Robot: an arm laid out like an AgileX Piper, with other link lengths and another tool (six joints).
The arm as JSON. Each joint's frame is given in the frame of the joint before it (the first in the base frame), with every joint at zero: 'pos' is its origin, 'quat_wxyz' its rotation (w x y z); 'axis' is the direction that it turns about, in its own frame. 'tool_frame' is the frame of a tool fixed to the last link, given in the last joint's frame.
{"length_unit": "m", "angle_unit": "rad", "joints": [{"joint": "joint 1", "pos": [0.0, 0.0, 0.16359], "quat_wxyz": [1.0, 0.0, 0.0, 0.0], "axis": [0.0, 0.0, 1.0]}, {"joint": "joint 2", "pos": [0.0, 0.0, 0.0], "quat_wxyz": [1.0, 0.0, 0.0, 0.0], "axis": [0.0, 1.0, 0.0]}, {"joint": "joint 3", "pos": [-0.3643, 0.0, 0.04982], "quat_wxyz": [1.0, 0.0, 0.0, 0.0], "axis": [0.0, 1.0, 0.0]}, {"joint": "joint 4", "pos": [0.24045, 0.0, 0.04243], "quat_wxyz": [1.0, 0.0, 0.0, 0.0], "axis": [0.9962, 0.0, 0.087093]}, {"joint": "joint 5", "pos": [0.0, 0.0, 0.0], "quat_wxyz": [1.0, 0.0, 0.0, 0.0], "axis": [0.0, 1.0, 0.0]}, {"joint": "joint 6", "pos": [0.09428, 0.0, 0.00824], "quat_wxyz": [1.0, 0.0, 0.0, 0.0], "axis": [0.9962, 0.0, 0.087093]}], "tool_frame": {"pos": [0.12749, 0.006, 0.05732], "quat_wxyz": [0.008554, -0.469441, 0.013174, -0.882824]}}
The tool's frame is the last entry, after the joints.
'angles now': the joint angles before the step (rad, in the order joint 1, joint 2, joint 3, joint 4, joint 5, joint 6). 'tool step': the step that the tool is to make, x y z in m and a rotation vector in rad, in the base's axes. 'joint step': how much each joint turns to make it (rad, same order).
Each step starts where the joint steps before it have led.
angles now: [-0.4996 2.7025 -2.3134 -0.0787 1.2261 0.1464]
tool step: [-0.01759 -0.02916 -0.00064 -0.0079 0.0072 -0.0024]
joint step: [-0.0536 0.0007 0.0011 -0.0088 -0.0033 -0.0485]
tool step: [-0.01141 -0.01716 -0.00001 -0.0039 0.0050 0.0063]
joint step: [-0.0333 0.0001 -0.0004 -0.0044 -0.0009 -0.0384]
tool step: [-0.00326 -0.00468 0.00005 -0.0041 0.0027 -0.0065]
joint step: [-0.0072 0.0000 0.0002 -0.0052 -0.0001 0.0009]
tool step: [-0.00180 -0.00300 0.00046 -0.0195 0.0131 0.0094]
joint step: [0.0021 0.0000 -0.0001 -0.0246 0.0001 0.0000]
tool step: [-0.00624 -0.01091 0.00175 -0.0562 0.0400 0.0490]
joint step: [0.0000 0.0000 0.0001 -0.0709 -0.0023 -0.0278]
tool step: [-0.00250 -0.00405 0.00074 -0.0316 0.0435 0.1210]
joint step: [-0.0010 -0.0001 0.0001 -0.0468 -0.0037 -0.1096]
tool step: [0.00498 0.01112 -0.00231 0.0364 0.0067 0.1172]
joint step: [-0.0009 0.0001 -0.0003 0.0358 -0.0011 -0.1317]
